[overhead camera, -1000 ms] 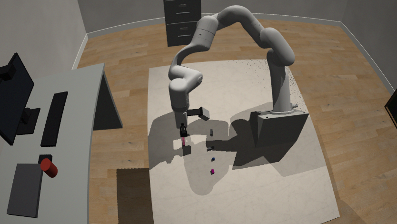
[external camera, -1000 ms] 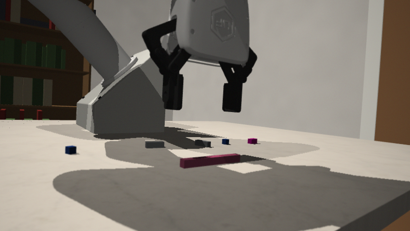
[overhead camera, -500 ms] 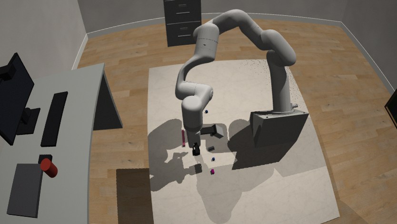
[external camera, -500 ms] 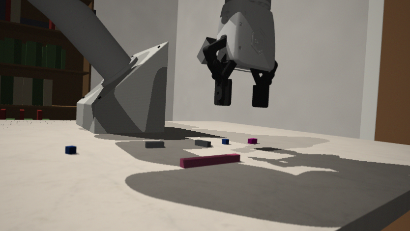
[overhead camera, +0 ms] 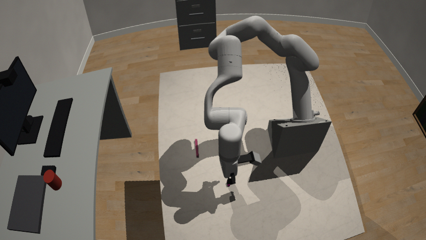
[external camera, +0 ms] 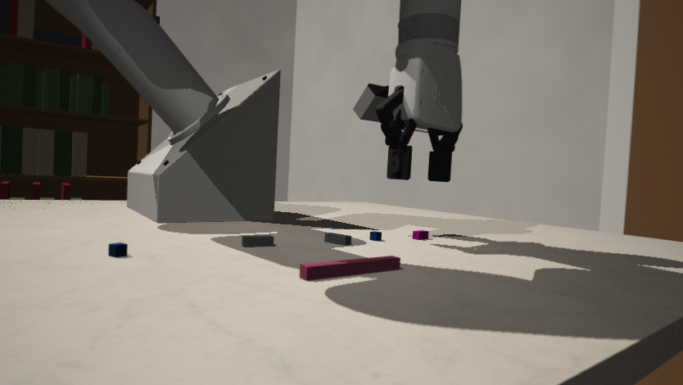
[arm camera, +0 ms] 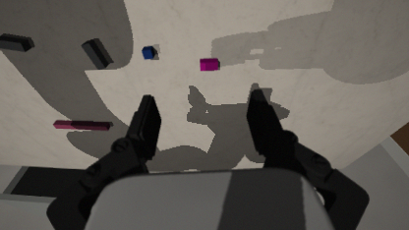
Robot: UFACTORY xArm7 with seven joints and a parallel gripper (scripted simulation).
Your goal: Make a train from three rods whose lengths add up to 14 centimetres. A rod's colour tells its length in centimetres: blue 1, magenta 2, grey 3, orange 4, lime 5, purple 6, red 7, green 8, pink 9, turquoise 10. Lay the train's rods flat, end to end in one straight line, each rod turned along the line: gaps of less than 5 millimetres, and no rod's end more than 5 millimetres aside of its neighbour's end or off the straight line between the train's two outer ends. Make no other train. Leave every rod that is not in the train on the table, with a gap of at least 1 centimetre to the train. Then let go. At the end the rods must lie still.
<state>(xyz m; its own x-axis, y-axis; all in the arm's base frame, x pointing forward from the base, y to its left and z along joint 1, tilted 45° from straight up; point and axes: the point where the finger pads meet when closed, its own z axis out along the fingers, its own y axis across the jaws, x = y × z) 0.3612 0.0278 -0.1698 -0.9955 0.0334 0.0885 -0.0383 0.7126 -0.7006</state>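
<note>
Right now my hand is 8 cm above the magenta rod and 1 cm to the right of it. From my hand the other things lie so: pink rod: 20 cm to the right, 10 cm ahead, 8 cm below; then grey rod: 21 cm to the right, 8 cm below, 4 cm behind.
</note>
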